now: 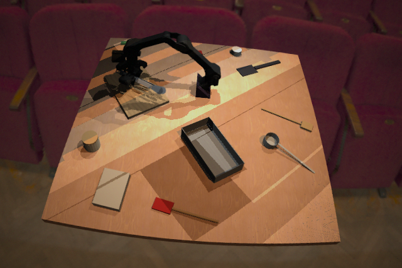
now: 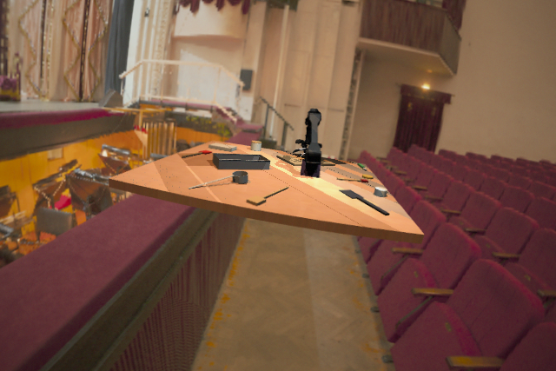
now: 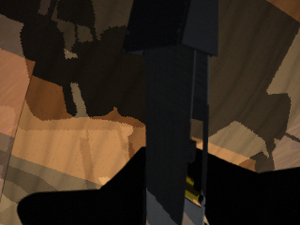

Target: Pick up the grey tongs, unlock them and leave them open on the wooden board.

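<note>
Right now my gripper tip is 4 cm above the wooden board. The rest, counted from my gripper tip: black spatula: 24 cm behind, 72 cm to the left, 4 cm below; white block: 62 cm ahead, 3 cm to the right, 3 cm below; red spatula: 70 cm ahead, 26 cm to the left, 4 cm below.
</note>
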